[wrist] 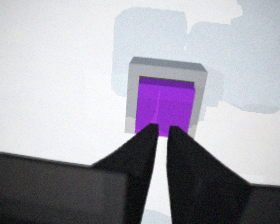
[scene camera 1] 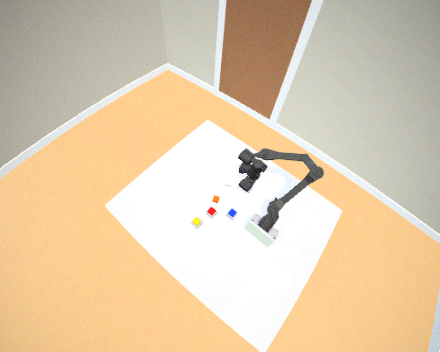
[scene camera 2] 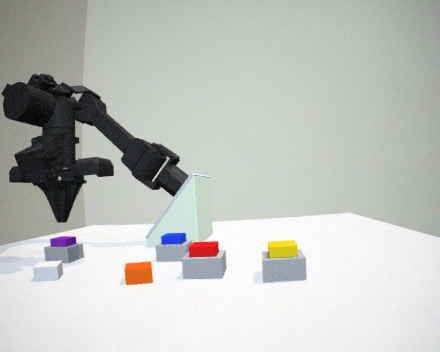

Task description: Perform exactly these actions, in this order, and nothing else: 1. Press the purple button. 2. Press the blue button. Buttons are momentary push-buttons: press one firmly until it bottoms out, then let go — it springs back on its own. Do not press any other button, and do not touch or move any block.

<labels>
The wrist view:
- my gripper: 162, 133
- purple button: 164, 102
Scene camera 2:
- my gripper: 62, 222
</labels>
